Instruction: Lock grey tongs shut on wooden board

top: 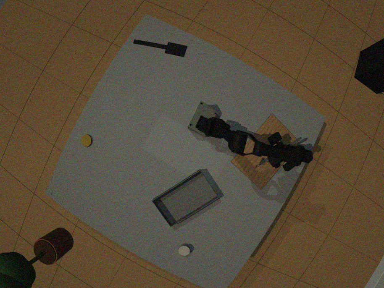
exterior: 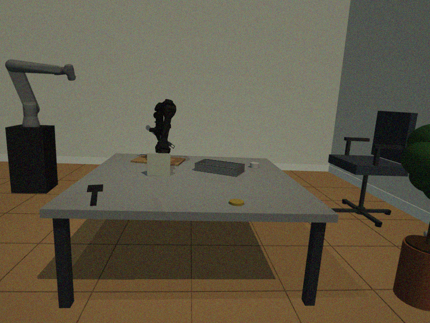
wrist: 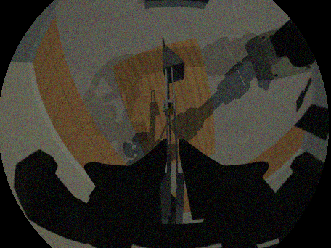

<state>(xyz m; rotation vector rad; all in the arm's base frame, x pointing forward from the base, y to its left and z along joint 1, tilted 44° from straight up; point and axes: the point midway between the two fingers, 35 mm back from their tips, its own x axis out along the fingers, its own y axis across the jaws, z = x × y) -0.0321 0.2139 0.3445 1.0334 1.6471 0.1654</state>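
My gripper tip is now 15 cm above the wooden board. Round my gripper tip: black spatula (79 cm to the right, 30 cm behind, 15 cm below); then roasting tin (42 cm ahead, 30 cm to the right, 13 cm below); then white disc (71 cm ahead, 18 cm to the right, 14 cm below).
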